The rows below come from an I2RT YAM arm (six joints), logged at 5 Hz.
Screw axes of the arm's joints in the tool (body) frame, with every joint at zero. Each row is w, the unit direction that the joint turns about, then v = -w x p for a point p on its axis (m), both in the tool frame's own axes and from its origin. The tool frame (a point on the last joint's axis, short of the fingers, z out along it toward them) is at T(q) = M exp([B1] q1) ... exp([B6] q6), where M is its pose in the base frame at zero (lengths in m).
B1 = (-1, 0, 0, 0, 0.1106, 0)
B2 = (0, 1, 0, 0.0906, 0, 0.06)
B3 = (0, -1, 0, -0.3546, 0, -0.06)
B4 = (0, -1, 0, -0.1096, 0, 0)
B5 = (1, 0, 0, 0, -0.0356, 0)
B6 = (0, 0, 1, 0, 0, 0)
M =
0 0 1 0.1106
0 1 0 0
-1 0 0 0.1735
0 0 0 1
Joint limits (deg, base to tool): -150..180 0..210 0..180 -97..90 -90..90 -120..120
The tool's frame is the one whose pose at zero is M.
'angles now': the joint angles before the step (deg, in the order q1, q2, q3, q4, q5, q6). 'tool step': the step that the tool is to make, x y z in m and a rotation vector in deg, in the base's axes. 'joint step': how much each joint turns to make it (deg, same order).
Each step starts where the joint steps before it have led.
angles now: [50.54, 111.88, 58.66, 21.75, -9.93, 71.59]
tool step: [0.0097, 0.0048, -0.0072, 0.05, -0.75, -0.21]
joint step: [-0.62, 2.78, 1.96, 1.23, -0.07, -0.69]
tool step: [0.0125, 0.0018, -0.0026, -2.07, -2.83, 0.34]
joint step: [-1.08, 1.95, 2.52, -0.93, 0.60, -3.78]
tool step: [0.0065, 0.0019, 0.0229, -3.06, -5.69, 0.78]
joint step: [-0.29, -2.08, 3.02, -4.50, 2.34, -6.00]
